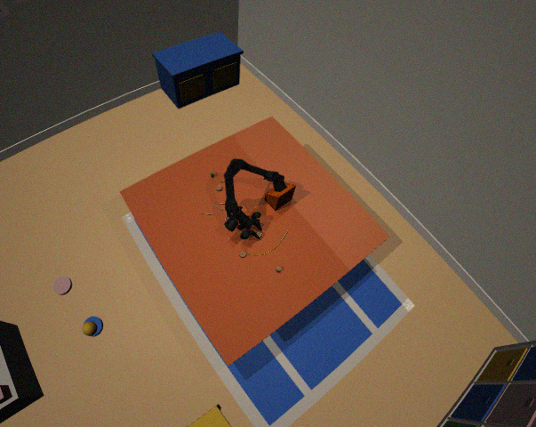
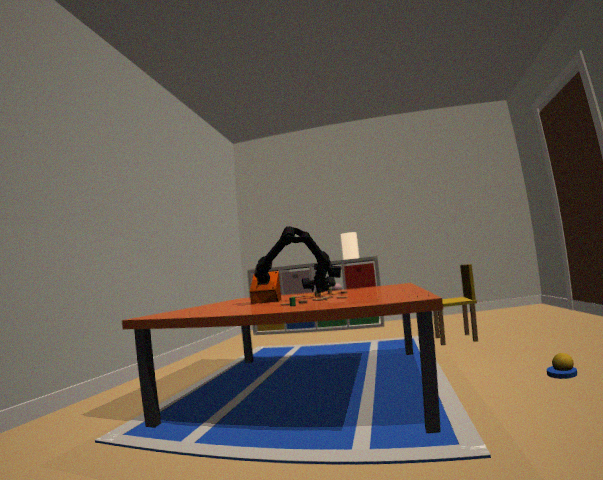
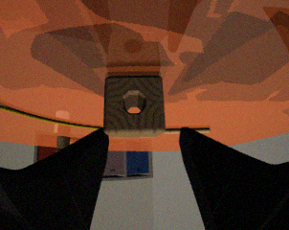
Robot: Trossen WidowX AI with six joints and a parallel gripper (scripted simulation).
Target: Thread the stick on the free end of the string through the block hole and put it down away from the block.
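Now: the wooden block 1 cm ahead of my gripper tip and 1 cm below it. Round my gripper tip: green object (2 cm behind, 55 cm to the right, 1 cm below); thin wooden stick (11 cm behind, 10 cm to the left, 3 cm below).
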